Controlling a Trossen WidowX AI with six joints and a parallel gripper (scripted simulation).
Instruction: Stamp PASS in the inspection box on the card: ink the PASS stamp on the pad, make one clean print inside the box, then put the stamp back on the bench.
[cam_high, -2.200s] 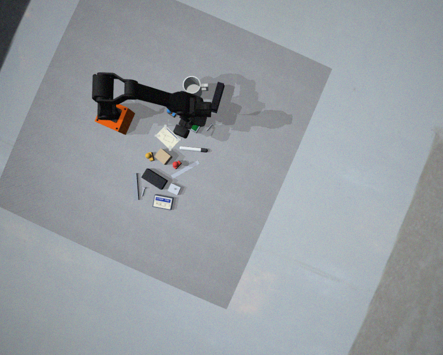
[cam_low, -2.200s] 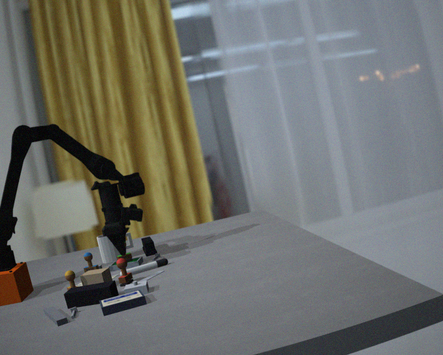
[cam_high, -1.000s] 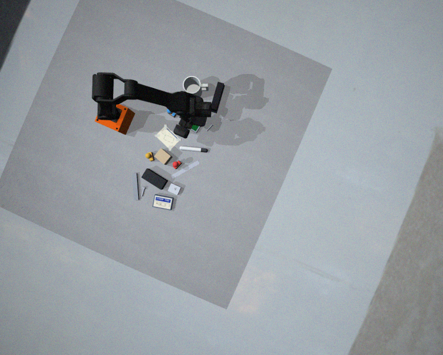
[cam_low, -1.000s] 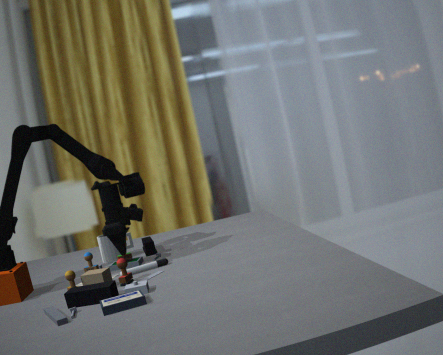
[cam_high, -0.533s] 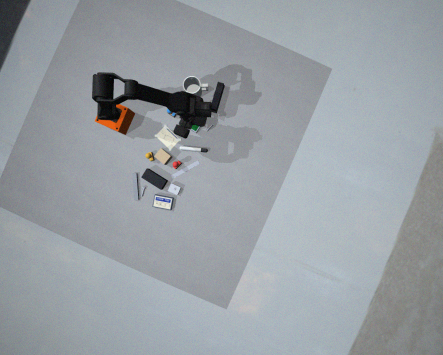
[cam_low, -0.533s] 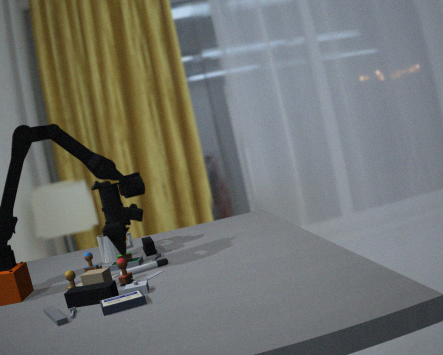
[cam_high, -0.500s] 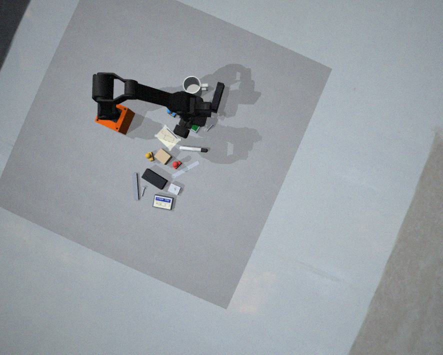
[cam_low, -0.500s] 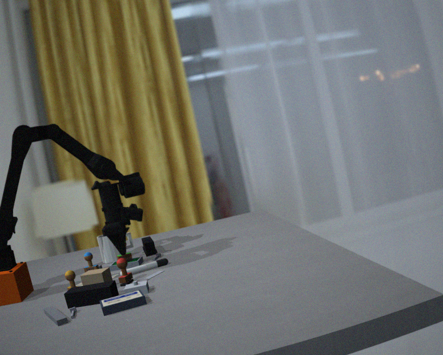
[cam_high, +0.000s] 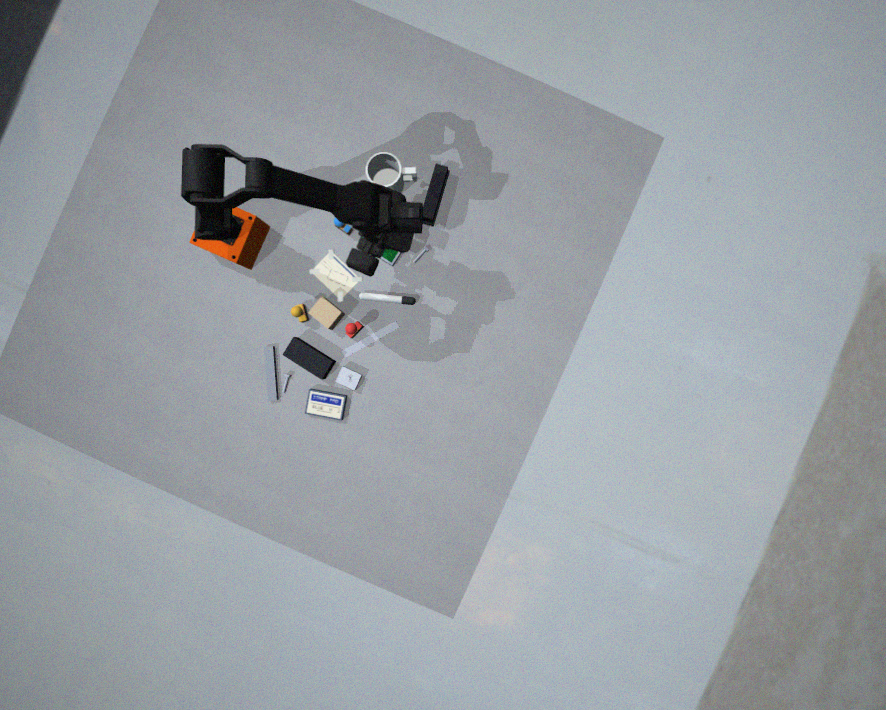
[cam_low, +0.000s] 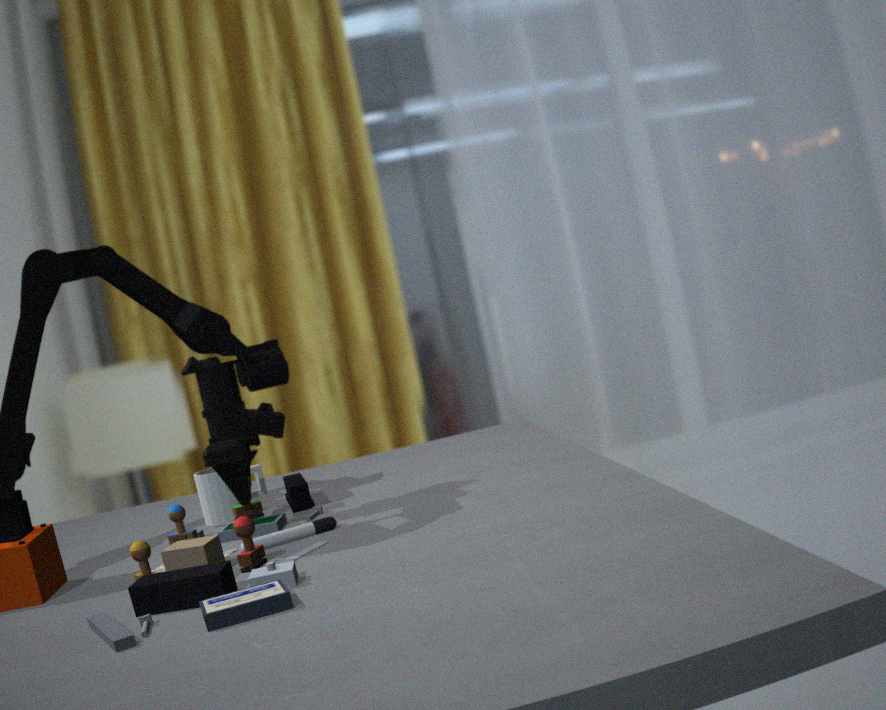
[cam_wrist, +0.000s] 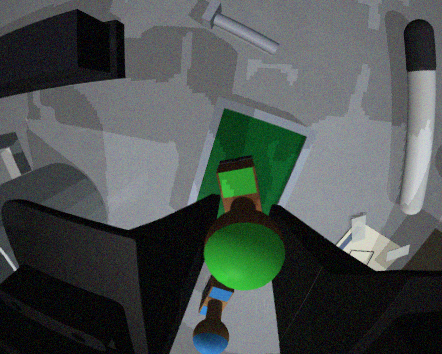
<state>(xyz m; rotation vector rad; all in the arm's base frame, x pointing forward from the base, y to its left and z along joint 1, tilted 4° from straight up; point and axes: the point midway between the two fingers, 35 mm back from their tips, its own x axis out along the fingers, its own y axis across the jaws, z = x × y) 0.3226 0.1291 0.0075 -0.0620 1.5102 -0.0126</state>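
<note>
My gripper tip is now 4 cm above the green ink pad. The rest, counted from my gripper tip: marker: 8 cm ahead, 10 cm to the right, 4 cm below; green-knobbed PASS stamp: right at my gripper tip; blue-knobbed stamp: 11 cm behind, 3 cm below.
</note>
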